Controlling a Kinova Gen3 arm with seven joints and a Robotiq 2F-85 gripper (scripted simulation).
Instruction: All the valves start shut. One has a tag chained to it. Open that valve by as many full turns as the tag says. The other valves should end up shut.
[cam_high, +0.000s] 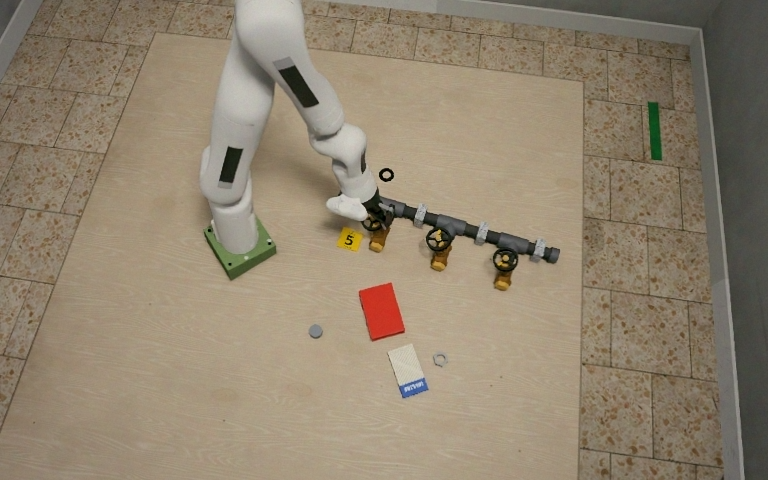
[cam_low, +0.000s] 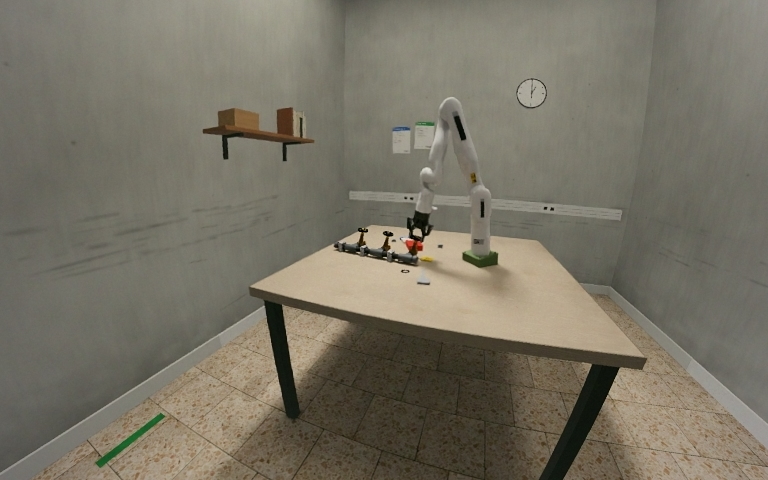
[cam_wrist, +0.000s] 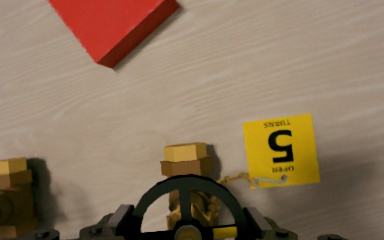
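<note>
Now: the yellow tag 110 mm below my hand, 60 mm behind it and 10 mm to the right of it. Also, from my hand: blue card (290 mm to the right, 190 mm ahead, 100 mm below); red block (180 mm to the right, 100 mm below, 80 mm ahead); grey disc (270 mm to the right, 100 mm below, 50 mm behind).
</note>
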